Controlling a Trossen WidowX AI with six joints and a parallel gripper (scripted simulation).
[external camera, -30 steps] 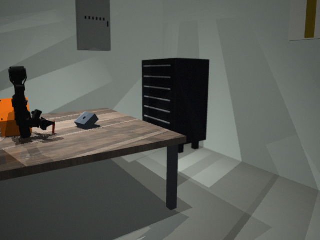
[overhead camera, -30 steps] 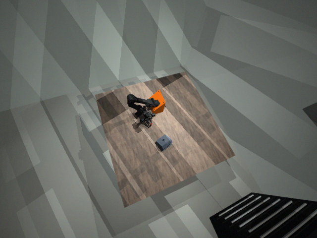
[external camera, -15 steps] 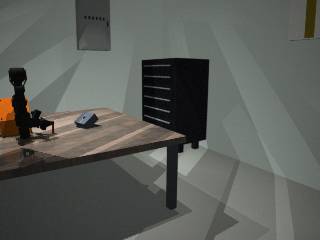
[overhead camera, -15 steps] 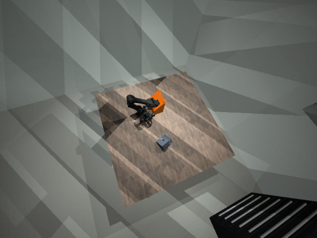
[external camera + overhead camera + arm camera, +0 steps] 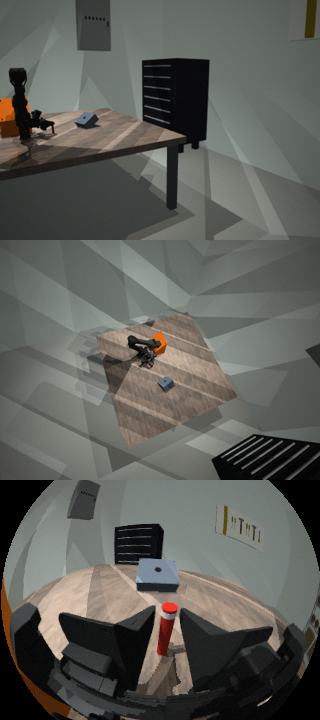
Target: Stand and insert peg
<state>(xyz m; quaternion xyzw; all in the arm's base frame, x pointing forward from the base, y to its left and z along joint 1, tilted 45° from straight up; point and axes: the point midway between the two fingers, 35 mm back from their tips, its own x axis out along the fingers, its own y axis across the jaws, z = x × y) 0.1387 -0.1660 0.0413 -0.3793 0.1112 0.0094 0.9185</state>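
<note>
My gripper tip is now 10 mm past the red peg and 10 mm above it. The rest, counted from my gripper tip: blue-grey sloped panel (230 mm ahead, 50 mm to the left, 20 mm below).
</note>
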